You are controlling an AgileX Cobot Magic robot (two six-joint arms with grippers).
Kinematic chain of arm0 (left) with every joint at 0, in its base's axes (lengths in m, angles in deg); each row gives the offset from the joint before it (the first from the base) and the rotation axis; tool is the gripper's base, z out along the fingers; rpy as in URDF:
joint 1: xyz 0 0 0.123 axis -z
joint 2: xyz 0 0 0 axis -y
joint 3: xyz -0.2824 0 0.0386 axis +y
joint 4: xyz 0.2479 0 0.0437 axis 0.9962 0 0.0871
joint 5: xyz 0 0 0 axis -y
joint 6: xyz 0.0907 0 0.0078 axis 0.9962 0 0.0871
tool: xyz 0 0 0 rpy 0 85 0
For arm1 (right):
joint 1: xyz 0 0 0.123 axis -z
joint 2: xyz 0 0 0 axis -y
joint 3: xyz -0.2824 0 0.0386 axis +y
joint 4: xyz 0.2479 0 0.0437 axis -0.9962 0 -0.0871
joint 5: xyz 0 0 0 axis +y
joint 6: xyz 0.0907 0 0.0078 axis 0.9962 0 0.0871
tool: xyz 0 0 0 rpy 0 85 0
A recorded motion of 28 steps. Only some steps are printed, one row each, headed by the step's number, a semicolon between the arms.
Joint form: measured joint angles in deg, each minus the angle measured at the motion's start. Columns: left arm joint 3, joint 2, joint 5, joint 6, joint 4, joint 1; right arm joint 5, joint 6, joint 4, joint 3, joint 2, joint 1.
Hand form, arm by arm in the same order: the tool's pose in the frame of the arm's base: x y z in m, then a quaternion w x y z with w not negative. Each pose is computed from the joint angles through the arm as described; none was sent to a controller.
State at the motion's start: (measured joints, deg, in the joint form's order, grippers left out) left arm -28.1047 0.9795 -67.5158 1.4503 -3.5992 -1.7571; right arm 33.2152 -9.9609 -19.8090 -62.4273 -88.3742 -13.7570
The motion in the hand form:
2: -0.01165 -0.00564 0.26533 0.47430 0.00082 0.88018 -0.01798; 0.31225 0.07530 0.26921 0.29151 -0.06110 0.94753 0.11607
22: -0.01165 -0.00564 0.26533 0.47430 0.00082 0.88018 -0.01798; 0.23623 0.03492 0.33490 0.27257 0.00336 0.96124 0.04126
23: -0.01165 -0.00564 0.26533 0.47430 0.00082 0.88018 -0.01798; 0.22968 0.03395 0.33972 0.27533 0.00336 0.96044 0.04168
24: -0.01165 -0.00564 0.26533 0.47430 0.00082 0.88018 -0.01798; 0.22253 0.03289 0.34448 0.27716 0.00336 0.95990 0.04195
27: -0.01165 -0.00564 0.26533 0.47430 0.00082 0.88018 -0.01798; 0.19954 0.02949 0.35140 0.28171 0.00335 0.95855 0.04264
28: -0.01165 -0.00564 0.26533 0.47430 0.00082 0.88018 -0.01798; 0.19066 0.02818 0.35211 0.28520 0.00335 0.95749 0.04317
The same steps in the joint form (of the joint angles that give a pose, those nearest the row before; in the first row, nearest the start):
2: 0.00 0.00 0.00 0.00 0.00 0.00; 2.10 4.41 5.14 0.00 1.10 2.58
22: 0.00 0.00 0.00 0.00 0.00 0.00; 22.22 18.77 19.81 0.09 18.48 5.35
23: 0.00 0.00 0.00 0.00 0.00 0.00; 23.28 18.77 19.81 0.09 19.87 5.35
24: 0.00 0.00 0.00 0.00 0.00 0.00; 24.51 18.77 19.81 0.09 21.33 5.35
27: 0.00 0.00 0.00 0.00 0.00 0.00; 27.06 18.77 19.81 1.71 26.04 5.35
28: 0.00 0.00 0.00 0.00 0.00 0.00; 27.50 18.77 19.81 2.77 27.97 5.35

